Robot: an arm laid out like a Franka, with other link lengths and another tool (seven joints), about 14 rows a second.
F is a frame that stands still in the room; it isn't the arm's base.
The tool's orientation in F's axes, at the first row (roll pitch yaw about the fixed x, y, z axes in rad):
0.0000 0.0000 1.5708
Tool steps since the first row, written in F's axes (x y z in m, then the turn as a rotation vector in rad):
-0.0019 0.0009 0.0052 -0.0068 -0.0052 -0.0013
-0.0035 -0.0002 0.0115 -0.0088 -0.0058 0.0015
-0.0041 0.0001 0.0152 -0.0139 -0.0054 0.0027
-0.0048 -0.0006 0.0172 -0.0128 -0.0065 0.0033
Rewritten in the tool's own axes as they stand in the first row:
0.0009 0.0019 0.0052 -0.0052 0.0068 -0.0013
-0.0002 0.0035 0.0115 -0.0058 0.0088 0.0015
0.0001 0.0041 0.0152 -0.0054 0.0139 0.0027
-0.0006 0.0048 0.0172 -0.0065 0.0128 0.0033

